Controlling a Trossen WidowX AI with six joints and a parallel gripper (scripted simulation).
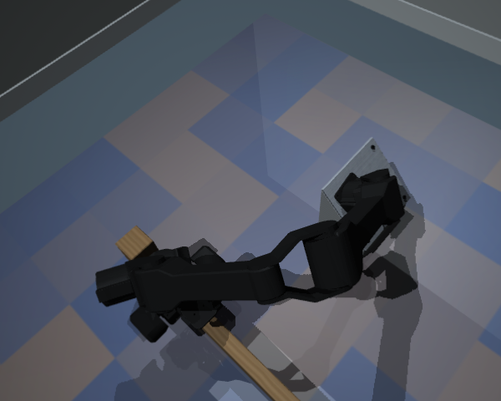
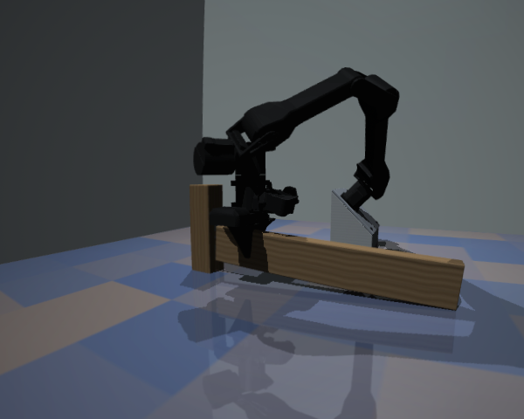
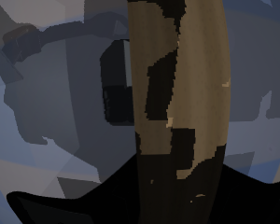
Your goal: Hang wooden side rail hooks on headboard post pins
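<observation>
My gripper tip is now 1 cm past the wooden headboard post, 11 cm to the left of it and 4 cm below it.
</observation>
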